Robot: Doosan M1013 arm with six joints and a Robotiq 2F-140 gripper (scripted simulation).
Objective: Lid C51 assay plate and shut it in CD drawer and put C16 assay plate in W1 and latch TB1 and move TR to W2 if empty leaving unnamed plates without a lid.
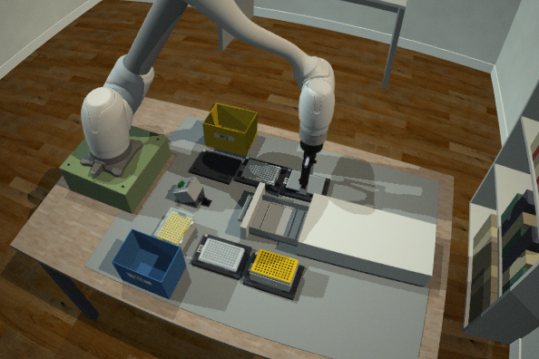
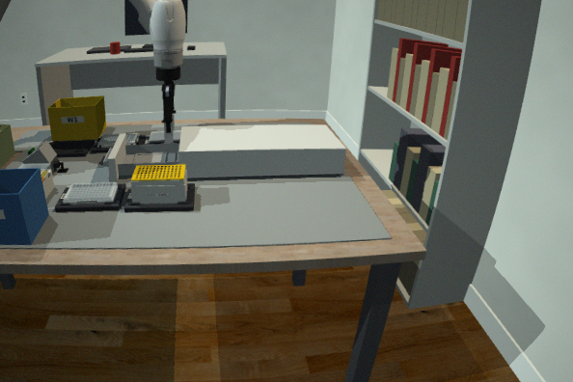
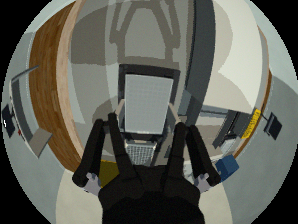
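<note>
Now: the grey plate lid 2 cm below my hand. From my hand the other things lie so: cooler CD: 18 cm to the right, 12 cm ahead, 2 cm below; then black plate: 3 cm below; then cooler drawer: 18 cm to the right, 2 cm below, 1 cm behind.
</note>
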